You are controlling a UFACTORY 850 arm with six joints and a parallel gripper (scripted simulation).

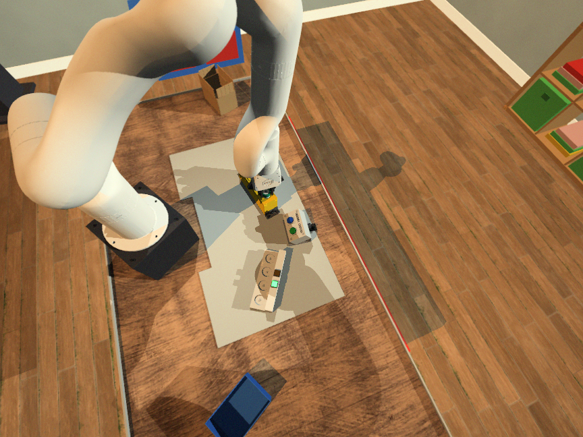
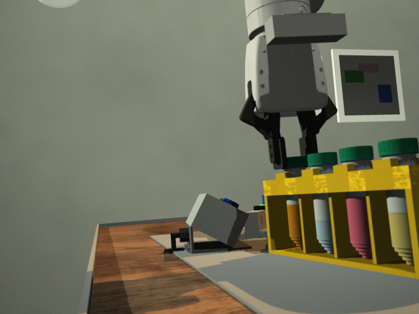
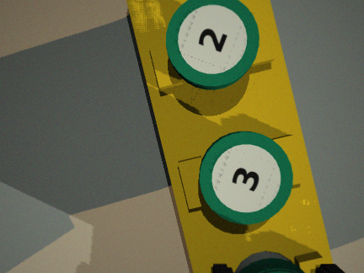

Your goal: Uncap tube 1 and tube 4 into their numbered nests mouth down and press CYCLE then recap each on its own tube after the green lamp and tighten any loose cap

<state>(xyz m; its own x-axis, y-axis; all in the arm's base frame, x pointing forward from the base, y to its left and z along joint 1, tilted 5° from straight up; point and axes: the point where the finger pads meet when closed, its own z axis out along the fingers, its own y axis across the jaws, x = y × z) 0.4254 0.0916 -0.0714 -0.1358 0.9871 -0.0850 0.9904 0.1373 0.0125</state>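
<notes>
My hand is 10 mm above the green cap. The rest, counted from my hand: blue cycle key (110 mm to the right, 70 mm ahead, 60 mm below); then grey key housing (130 mm to the right, 90 mm ahead, 80 mm below); then green key (150 mm to the right, 70 mm ahead, 60 mm below).
</notes>
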